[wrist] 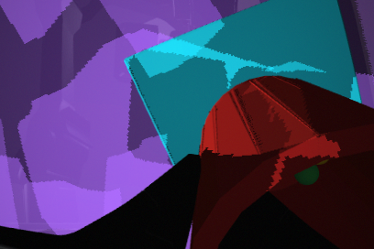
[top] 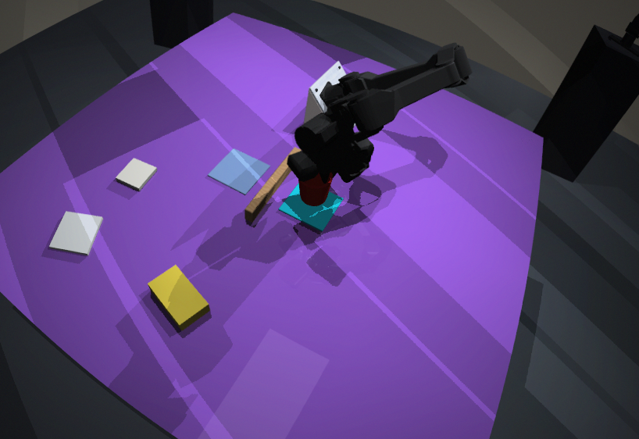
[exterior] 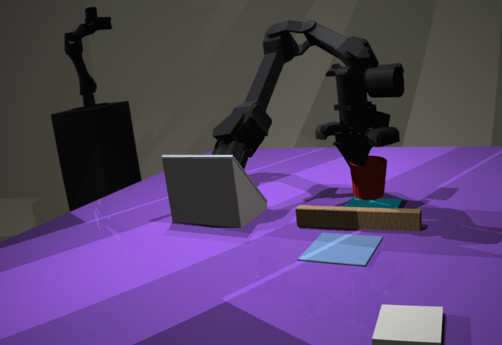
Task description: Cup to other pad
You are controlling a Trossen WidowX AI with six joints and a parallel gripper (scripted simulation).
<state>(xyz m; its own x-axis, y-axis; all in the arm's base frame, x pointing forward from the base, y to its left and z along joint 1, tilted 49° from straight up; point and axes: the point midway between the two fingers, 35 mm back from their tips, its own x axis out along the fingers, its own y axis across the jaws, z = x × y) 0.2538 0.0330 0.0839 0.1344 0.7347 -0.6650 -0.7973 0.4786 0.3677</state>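
Now: gripper tip 40 mm to the left of the green marble, 30 mm short of it and 20 mm above it. Round my gripper tip: wooden bar: 120 mm to the right, 60 mm below, 10 mm ahead; cyan pad: 70 mm below, 20 mm to the right, 20 mm ahead; red cup: 20 mm to the right, 20 mm ahead.
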